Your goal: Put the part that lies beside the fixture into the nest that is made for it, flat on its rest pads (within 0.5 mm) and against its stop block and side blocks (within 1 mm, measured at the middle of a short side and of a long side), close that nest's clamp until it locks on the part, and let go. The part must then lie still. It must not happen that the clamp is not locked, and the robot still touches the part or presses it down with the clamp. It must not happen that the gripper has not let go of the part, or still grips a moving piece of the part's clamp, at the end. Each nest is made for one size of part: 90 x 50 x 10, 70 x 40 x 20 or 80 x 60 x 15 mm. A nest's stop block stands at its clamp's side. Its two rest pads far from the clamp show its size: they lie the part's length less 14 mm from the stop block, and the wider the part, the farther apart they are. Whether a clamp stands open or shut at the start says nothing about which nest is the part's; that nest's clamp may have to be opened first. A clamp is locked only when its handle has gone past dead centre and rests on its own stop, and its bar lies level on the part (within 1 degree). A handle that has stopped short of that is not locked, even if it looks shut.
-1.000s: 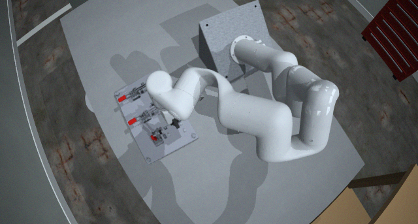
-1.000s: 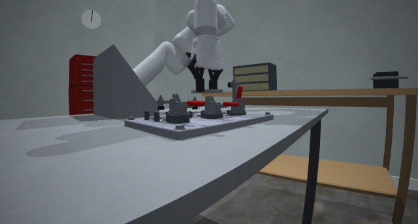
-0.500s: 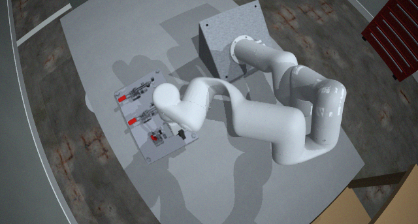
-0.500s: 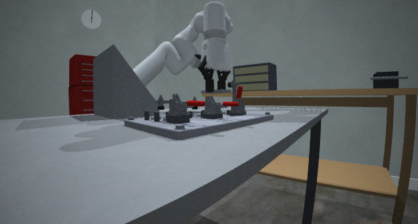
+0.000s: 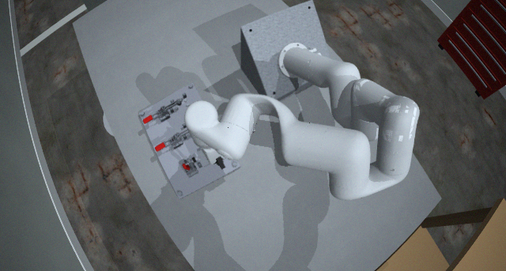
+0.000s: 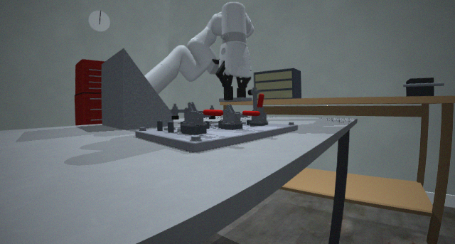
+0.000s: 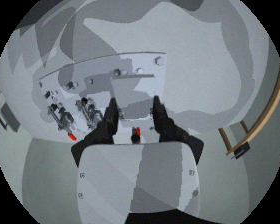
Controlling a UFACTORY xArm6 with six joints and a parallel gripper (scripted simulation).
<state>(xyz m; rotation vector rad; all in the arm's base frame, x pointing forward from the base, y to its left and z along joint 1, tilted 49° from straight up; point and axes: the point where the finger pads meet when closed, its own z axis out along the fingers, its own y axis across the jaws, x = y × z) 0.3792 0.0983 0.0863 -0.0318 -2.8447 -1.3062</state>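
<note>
My gripper is now 60 mm short of the grey fixture plate, 110 mm to the left of it and 100 mm above it. Also, from my hand: grey part 20 mm below.
</note>
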